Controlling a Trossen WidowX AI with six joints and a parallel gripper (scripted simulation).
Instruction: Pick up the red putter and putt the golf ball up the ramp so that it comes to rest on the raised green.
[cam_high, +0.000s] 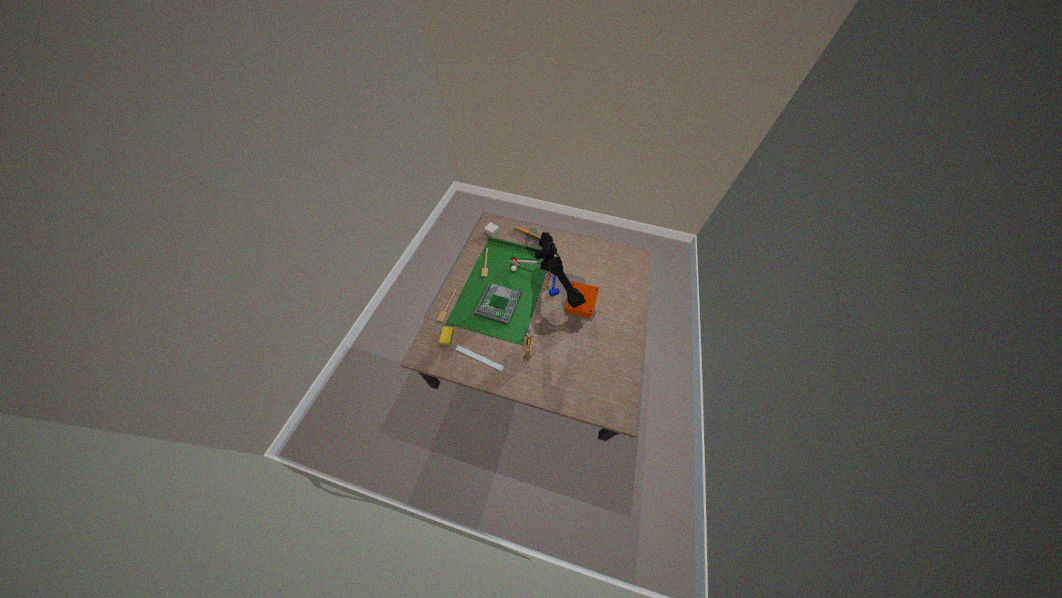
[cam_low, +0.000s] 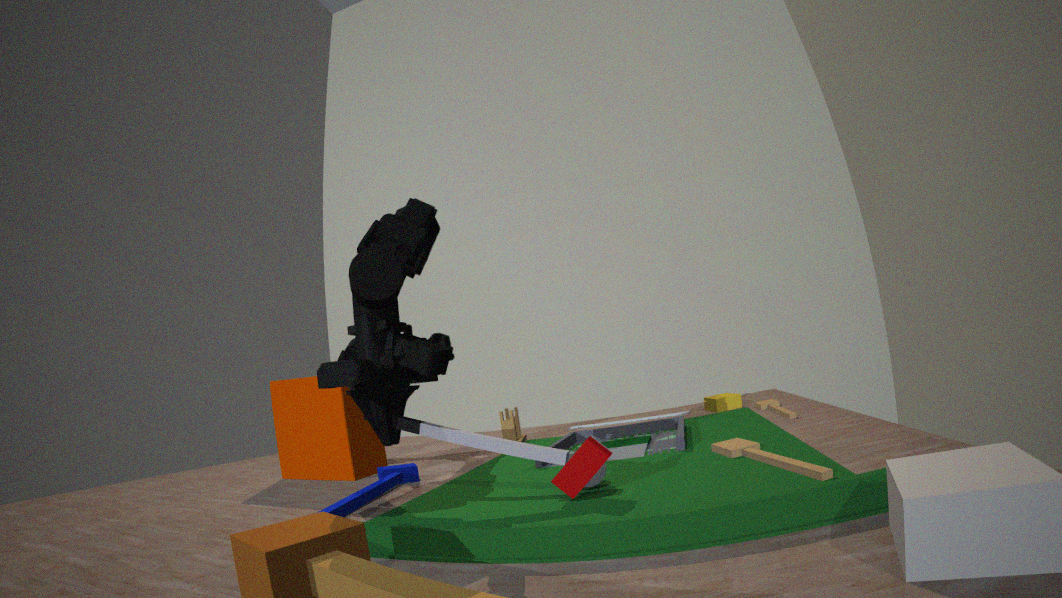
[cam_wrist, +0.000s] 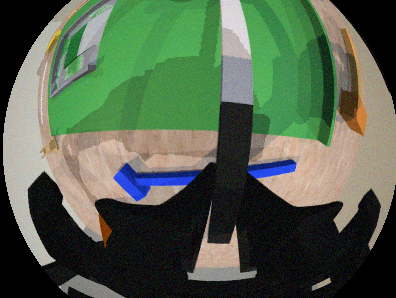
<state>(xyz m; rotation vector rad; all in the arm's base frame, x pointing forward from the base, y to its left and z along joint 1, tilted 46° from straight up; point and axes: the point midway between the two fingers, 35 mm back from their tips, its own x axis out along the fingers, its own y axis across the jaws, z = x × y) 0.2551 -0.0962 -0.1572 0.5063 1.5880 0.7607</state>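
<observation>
My gripper tip is 7 cm past the blue putter, 6 cm above it and 2 cm to the right of it. Also, from my gripper tip: green mat (22 cm ahead, 21 cm to the left, 7 cm below); red putter (12 cm ahead, 2 cm to the left); white golf ball (21 cm ahead, 7 cm to the left, 5 cm below).
</observation>
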